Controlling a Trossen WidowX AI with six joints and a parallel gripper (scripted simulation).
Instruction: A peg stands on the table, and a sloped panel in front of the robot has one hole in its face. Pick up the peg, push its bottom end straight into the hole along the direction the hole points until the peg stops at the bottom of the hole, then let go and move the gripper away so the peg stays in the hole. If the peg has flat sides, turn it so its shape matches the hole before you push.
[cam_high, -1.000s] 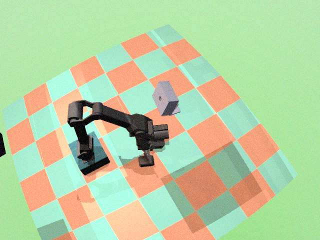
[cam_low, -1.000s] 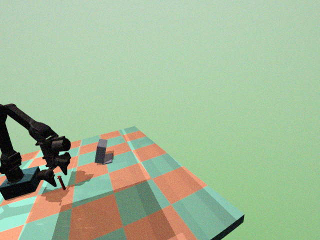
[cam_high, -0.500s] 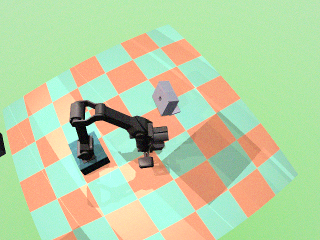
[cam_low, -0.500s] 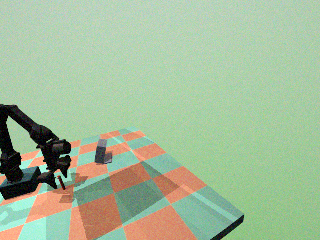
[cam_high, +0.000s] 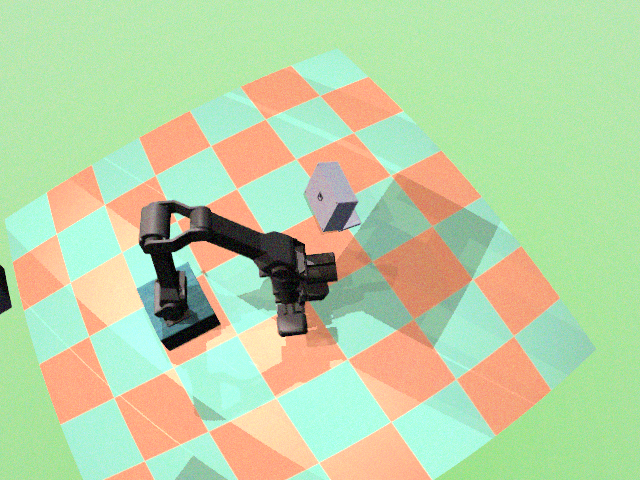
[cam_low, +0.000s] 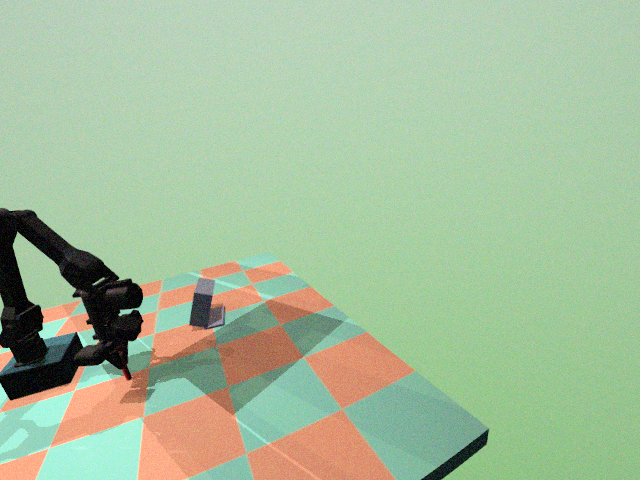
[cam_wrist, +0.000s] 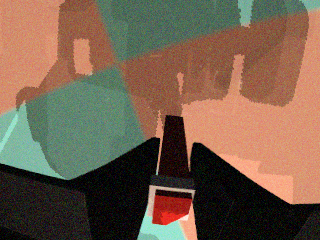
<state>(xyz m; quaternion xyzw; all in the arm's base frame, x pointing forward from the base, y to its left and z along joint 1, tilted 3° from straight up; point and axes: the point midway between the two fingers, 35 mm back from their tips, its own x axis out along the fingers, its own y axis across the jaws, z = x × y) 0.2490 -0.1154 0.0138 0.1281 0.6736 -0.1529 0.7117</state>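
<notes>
My gripper tip is 220 mm short of the grey sloped panel, 200 mm to the right of it and 30 mm below it. From my gripper tip the other things lie so: red peg: 20 mm above.
</notes>
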